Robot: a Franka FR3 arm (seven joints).
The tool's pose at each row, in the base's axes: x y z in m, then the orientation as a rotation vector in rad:
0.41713 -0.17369 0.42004 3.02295 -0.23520 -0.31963
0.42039 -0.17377 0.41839 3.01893 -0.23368 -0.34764
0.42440 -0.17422 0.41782 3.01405 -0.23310 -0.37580
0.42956 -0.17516 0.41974 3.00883 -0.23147 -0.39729
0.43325 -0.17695 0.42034 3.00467 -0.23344 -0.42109
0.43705 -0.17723 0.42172 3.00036 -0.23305 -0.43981
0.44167 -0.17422 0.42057 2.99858 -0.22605 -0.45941
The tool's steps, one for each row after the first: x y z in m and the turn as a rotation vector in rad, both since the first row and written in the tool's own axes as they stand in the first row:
0.00349 -0.00057 0.00091 -0.00264 -0.01834 -0.00153
0.00755 -0.00076 0.00064 -0.00572 -0.03684 -0.00236
0.01231 -0.00036 -0.00226 -0.00954 -0.05096 -0.00355
0.01604 0.00094 -0.00350 -0.01147 -0.06674 -0.00271
0.01948 0.00082 -0.00564 -0.01415 -0.07912 -0.00315
0.02369 -0.00293 -0.00574 -0.01509 -0.09182 -0.00827

